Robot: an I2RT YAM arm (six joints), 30 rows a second.
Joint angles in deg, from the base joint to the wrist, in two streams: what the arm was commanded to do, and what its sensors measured. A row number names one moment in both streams.
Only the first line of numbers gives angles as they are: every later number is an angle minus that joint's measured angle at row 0.
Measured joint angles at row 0:
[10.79 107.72 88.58 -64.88 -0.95 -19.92]
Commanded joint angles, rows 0 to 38:
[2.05 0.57 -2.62 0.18 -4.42 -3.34]
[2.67 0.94 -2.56 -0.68 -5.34 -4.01]
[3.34 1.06 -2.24 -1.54 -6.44 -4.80]
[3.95 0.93 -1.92 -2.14 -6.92 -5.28]
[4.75 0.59 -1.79 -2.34 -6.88 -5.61]
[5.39 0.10 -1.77 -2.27 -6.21 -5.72]
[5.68 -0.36 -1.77 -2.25 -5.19 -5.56]
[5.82 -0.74 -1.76 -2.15 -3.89 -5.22]
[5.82 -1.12 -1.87 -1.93 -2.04 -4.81]
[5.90 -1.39 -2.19 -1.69 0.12 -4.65]
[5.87 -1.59 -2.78 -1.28 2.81 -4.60]
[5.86 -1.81 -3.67 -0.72 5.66 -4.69]
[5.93 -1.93 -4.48 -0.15 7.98 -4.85]
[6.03 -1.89 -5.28 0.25 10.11 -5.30]
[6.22 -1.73 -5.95 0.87 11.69 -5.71]
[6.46 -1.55 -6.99 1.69 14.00 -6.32]
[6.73 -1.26 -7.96 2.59 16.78 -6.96]
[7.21 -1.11 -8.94 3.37 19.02 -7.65]
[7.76 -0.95 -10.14 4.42 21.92 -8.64]
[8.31 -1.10 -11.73 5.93 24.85 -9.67]
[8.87 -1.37 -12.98 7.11 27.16 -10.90]
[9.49 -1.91 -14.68 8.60 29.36 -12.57]
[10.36 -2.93 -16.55 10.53 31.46 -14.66]
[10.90 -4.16 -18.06 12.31 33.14 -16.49]
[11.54 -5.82 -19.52 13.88 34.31 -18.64]
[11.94 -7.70 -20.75 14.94 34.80 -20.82]
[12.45 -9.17 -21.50 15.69 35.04 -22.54]
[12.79 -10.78 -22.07 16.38 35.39 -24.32]
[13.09 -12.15 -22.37 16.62 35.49 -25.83]
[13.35 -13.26 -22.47 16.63 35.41 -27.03]
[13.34 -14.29 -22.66 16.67 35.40 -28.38]
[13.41 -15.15 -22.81 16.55 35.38 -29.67]
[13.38 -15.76 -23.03 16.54 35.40 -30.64]
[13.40 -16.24 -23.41 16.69 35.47 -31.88]
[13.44 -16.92 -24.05 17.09 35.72 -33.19]
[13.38 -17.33 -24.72 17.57 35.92 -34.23]
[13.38 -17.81 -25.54 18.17 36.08 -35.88]
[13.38 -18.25 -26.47 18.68 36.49 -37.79]
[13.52 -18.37 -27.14 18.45 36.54 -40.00]
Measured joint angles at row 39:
[13.24 -17.75 -25.27 18.01 34.97 -32.48]
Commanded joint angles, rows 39 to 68:
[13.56 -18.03 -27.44 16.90 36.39 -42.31]
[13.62 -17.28 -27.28 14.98 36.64 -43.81]
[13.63 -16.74 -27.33 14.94 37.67 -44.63]
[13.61 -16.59 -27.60 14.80 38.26 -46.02]
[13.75 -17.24 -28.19 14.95 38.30 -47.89]
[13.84 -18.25 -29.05 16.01 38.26 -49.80]
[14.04 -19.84 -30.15 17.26 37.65 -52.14]
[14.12 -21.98 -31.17 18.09 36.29 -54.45]
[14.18 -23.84 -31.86 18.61 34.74 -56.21]
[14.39 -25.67 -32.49 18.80 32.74 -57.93]
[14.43 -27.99 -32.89 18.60 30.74 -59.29]
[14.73 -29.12 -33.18 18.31 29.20 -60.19]
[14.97 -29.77 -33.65 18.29 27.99 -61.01]
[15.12 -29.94 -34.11 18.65 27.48 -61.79]
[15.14 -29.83 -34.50 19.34 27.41 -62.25]
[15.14 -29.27 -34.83 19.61 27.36 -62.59]
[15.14 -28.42 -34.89 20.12 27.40 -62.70]
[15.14 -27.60 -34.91 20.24 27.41 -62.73]
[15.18 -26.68 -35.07 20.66 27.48 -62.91]
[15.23 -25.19 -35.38 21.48 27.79 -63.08]
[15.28 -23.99 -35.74 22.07 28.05 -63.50]
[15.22 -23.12 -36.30 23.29 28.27 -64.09]
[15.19 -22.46 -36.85 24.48 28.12 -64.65]
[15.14 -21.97 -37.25 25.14 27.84 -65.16]
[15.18 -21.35 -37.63 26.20 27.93 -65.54]
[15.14 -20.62 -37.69 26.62 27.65 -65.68]
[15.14 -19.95 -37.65 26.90 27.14 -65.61]
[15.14 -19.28 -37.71 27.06 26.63 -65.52]
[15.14 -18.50 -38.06 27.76 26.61 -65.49]
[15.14 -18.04 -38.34 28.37 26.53 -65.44]
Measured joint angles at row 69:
[14.95 -19.25 -38.23 26.03 28.33 -64.17]
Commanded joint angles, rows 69 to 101:
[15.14 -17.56 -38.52 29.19 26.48 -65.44]
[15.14 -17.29 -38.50 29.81 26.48 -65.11]
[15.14 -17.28 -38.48 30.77 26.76 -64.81]
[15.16 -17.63 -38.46 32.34 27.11 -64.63]
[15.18 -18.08 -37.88 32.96 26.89 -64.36]
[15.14 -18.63 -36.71 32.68 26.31 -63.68]
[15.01 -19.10 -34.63 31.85 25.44 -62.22]
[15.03 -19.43 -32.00 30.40 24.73 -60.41]
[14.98 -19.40 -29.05 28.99 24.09 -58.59]
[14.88 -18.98 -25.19 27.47 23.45 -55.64]
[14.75 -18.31 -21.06 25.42 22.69 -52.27]
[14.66 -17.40 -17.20 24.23 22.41 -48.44]
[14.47 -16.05 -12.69 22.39 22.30 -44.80]
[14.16 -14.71 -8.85 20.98 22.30 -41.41]
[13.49 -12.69 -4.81 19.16 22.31 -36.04]
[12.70 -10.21 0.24 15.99 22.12 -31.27]
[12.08 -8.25 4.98 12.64 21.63 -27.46]
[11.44 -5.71 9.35 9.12 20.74 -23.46]
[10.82 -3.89 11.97 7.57 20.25 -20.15]
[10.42 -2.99 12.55 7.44 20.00 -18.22]
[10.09 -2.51 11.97 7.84 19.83 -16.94]
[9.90 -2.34 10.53 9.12 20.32 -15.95]
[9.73 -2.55 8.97 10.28 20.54 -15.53]
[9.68 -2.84 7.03 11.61 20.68 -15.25]
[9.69 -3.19 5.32 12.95 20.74 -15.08]
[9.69 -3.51 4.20 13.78 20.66 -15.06]
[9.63 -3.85 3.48 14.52 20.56 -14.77]
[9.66 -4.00 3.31 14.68 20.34 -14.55]
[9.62 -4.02 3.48 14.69 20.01 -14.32]
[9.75 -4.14 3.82 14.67 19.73 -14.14]
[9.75 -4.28 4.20 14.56 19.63 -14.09]
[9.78 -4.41 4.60 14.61 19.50 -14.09]
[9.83 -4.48 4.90 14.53 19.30 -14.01]
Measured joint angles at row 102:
[9.68 -3.78 2.64 14.90 20.76 -16.33]
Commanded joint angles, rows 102 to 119:
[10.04 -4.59 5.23 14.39 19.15 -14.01]
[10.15 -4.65 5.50 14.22 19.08 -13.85]
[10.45 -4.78 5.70 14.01 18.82 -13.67]
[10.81 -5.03 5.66 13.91 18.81 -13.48]
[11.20 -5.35 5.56 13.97 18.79 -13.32]
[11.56 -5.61 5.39 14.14 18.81 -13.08]
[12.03 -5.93 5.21 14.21 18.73 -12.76]
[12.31 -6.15 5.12 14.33 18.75 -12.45]
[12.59 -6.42 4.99 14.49 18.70 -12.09]
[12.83 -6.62 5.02 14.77 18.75 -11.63]
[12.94 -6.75 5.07 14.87 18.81 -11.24]
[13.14 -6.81 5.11 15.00 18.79 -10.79]
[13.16 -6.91 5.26 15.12 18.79 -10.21]
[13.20 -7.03 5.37 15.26 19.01 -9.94]
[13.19 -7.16 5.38 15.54 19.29 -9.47]
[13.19 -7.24 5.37 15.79 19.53 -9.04]
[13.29 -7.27 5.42 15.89 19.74 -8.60]
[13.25 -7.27 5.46 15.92 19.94 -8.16]
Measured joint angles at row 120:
[13.13 -5.03 3.69 15.36 19.60 -10.82]
